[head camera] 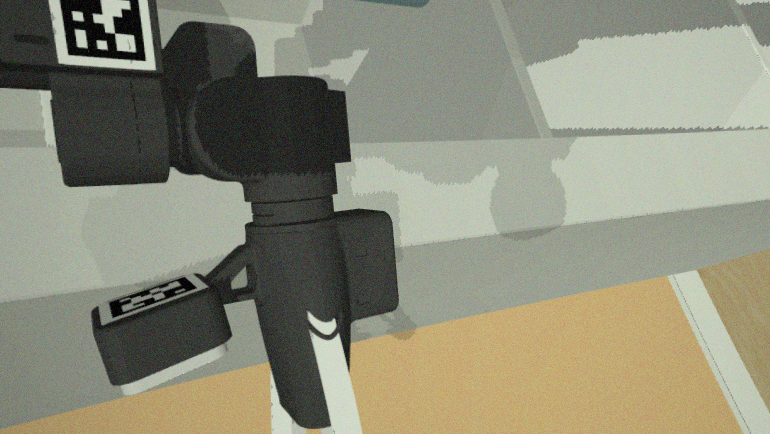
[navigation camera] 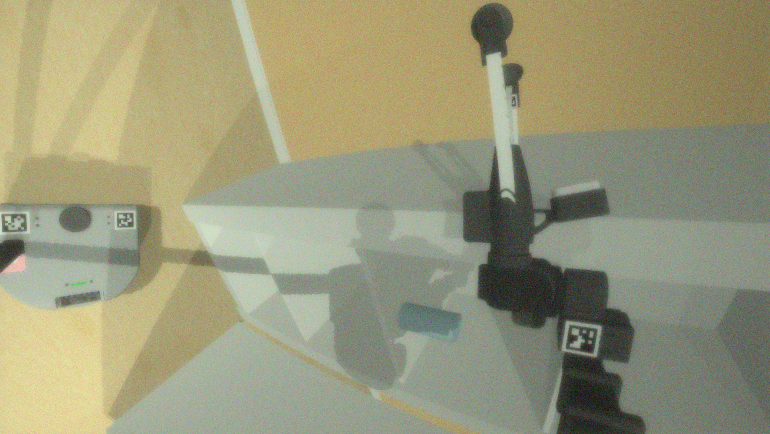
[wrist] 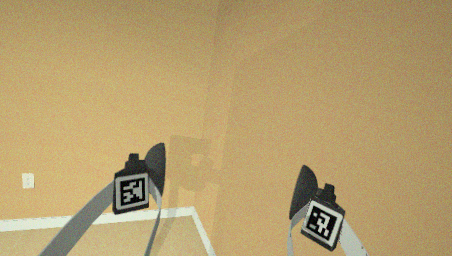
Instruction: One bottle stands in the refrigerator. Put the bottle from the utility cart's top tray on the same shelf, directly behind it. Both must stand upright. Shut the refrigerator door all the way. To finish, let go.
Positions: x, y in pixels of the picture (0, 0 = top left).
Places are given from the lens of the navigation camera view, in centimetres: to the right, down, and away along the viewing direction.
gripper [navigation camera: 499, 38]: 13, -20, 26
light blue bottle [navigation camera: 441, 324]: 13, 24, 57
